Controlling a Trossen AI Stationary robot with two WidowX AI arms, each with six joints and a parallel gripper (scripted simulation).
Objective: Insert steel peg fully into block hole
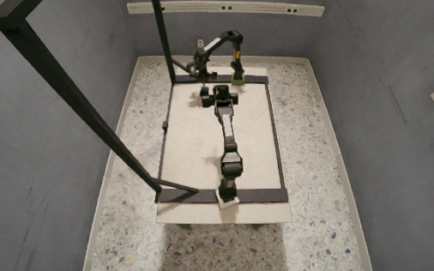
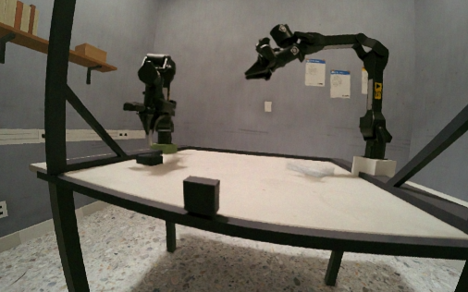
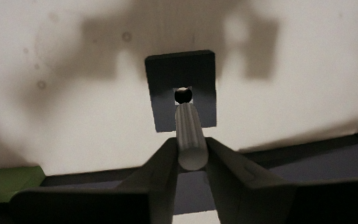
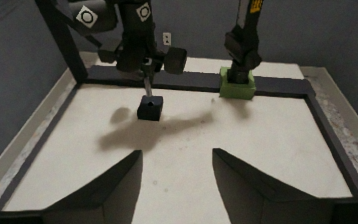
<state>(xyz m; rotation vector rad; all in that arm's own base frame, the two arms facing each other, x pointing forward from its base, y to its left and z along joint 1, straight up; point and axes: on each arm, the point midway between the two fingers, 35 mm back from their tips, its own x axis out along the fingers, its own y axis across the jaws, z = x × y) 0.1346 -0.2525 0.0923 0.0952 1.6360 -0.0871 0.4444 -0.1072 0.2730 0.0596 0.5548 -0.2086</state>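
The steel peg is 50 mm below my left hand. Also, from my left hand: dark block (120 mm below); then tray (540 mm to the right, 230 mm ahead, 130 mm below).
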